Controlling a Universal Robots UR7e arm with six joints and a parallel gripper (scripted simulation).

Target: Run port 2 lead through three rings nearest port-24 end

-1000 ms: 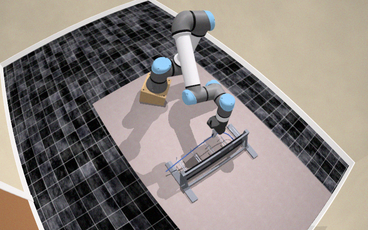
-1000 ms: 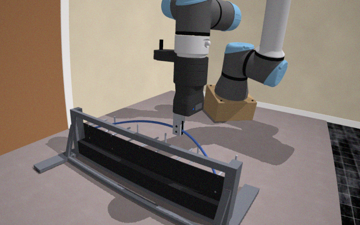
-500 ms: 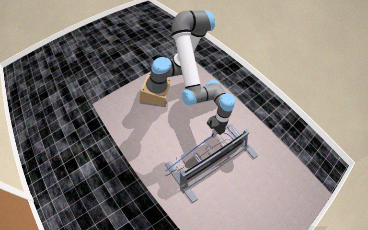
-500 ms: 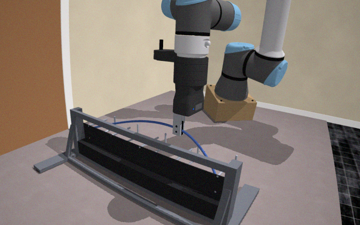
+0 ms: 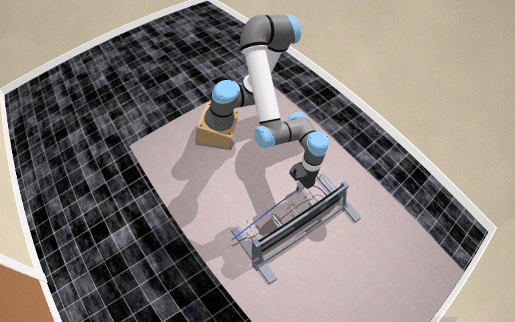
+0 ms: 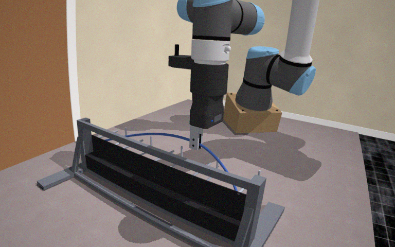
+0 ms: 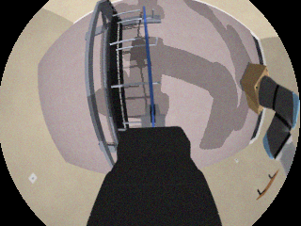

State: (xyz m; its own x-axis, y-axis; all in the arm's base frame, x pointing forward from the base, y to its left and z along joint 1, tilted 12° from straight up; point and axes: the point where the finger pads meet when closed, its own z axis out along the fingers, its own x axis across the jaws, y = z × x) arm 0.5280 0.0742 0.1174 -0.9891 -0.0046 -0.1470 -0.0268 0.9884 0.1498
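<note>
The rack lies 10 cm ahead of my hand, 6 cm below it and 5 cm to the right of it.
</note>
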